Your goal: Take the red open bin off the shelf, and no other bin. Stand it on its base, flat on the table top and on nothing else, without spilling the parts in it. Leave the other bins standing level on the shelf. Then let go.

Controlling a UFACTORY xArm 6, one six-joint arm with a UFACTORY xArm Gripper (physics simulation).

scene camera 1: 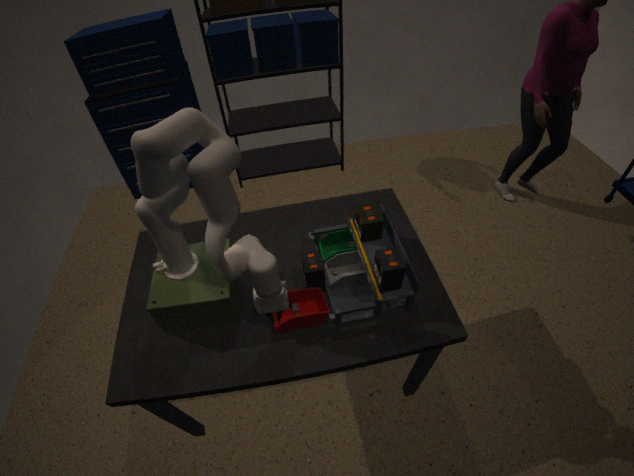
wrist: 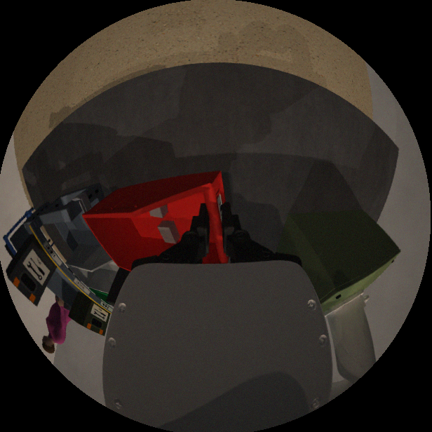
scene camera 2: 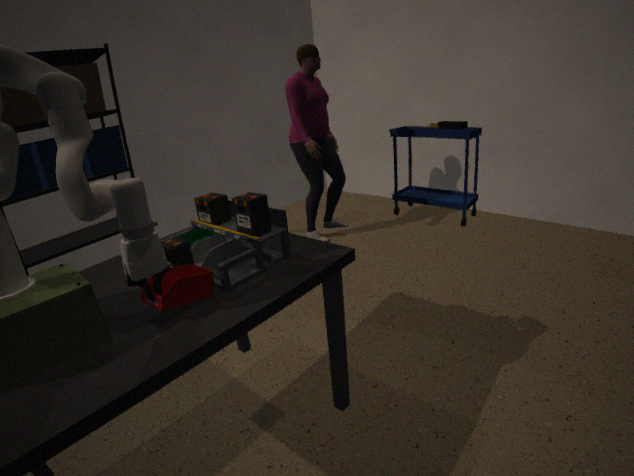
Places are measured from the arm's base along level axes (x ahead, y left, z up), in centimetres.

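Pixels of known places: gripper, fingertip midpoint: (scene camera 1: 275, 318) (scene camera 2: 155, 299); arm's base at its link origin: (scene camera 1: 181, 266) (scene camera 2: 11, 292).
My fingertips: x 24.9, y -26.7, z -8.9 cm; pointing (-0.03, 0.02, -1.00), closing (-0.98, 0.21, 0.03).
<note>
Ahead of a thing's pixels: the offset from my fingertips to its middle. "pt": to the spot under its first point. Level surfaces: height alone.
The red open bin @(dx +8.0, dy +0.6, dz -0.5 cm) (scene camera 1: 307, 318) (scene camera 2: 186, 287) (wrist: 135, 235) is low over the table top @(dz -6.5 cm) (scene camera 1: 215, 358) (scene camera 2: 128, 353) (wrist: 300, 120), left of the shelf unit @(dx +36.0, dy +8.5, dz +4.2 cm) (scene camera 1: 366, 260) (scene camera 2: 227, 230). Its base looks about level; whether it touches the table I cannot tell. Small grey parts @(pt dx +7.2, dy +2.8, dz -2.2 cm) (scene camera 1: 294, 307) (wrist: 168, 232) lie inside it. My gripper (scene camera 2: 151, 291) (wrist: 215, 215) is shut on the bin's low end lip, on the side toward the arm's base. The green bin @(dx +33.2, dy +20.4, dz -2.1 cm) (scene camera 1: 335, 245) (scene camera 2: 195, 235) and the grey bin @(dx +31.0, dy +9.5, dz -2.1 cm) (scene camera 1: 349, 271) stand on the shelf, apparently level.
Two dark boxes @(dx +42.8, dy +18.7, dz +8.5 cm) (scene camera 1: 369, 225) @(dx +37.9, dy -3.9, dz +9.8 cm) (scene camera 1: 391, 271) stand on the shelf's upper part. Another dark box @(dx +18.0, dy +12.2, dz +0.1 cm) (scene camera 1: 312, 268) (scene camera 2: 177, 251) stands close behind the red bin. The green base block (scene camera 1: 189, 289) (scene camera 2: 51, 317) (wrist: 345, 250) is left of the gripper. A person (scene camera 1: 558, 61) (scene camera 2: 309, 112) stands beyond the table.
</note>
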